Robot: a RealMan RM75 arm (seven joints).
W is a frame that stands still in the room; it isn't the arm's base.
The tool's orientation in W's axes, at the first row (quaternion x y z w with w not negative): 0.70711, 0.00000, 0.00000, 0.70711
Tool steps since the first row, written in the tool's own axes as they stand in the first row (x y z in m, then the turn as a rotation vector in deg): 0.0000, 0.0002, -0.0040, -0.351, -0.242, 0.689; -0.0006, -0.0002, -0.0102, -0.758, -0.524, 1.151; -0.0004, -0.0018, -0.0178, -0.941, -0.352, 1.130; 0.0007, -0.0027, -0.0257, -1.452, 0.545, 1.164; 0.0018, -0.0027, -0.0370, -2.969, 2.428, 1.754; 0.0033, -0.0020, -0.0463, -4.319, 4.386, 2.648
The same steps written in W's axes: 0.0000, 0.0040, 0.0002, -0.351, -0.689, -0.242; -0.0006, 0.0102, -0.0002, -0.758, -1.151, -0.524; -0.0004, 0.0178, -0.0018, -0.941, -1.130, -0.352; 0.0007, 0.0257, -0.0027, -1.452, -1.164, 0.545; 0.0018, 0.0370, -0.0027, -2.969, -1.754, 2.428; 0.0033, 0.0463, -0.0020, -4.319, -2.648, 4.386
